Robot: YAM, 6 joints.
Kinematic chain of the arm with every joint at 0, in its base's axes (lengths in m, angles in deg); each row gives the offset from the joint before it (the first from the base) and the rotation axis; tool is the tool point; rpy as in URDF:
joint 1: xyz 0 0 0.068 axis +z
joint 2: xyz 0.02 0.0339 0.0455 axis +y
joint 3: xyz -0.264 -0.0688 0 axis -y
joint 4: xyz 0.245 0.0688 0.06 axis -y
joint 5: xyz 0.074 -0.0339 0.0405 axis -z
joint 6: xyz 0.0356 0 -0.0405 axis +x
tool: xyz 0 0 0 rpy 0 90 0
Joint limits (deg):
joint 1: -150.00..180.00
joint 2: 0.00..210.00
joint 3: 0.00..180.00
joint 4: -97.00..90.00
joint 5: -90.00..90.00
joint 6: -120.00..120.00
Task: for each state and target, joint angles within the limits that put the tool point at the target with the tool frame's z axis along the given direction. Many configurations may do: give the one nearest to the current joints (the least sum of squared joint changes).
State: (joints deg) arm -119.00 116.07 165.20 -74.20 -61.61 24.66
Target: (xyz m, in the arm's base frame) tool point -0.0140 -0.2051 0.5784 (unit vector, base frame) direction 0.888 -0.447 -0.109
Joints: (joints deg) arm -103.55 95.30 152.20 -82.60 -75.45 24.66
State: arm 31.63 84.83 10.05 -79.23 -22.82 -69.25
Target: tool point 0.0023 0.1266 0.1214 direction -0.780 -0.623 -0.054
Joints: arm 78.57 112.32 33.25 -96.89 -39.89 -69.25
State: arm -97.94 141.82 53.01 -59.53 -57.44 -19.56
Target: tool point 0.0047 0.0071 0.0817 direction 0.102 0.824 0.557
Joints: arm -87.25 164.18 11.35 -61.42 -8.13 -19.56
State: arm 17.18 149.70 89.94 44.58 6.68 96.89
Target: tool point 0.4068 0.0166 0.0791 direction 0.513 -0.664 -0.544
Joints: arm 5.91 123.39 64.73 7.74 45.51 96.89
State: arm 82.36 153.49 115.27 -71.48 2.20 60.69
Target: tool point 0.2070 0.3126 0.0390 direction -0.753 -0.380 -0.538
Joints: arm 54.36 151.14 103.79 -96.91 -22.98 60.69
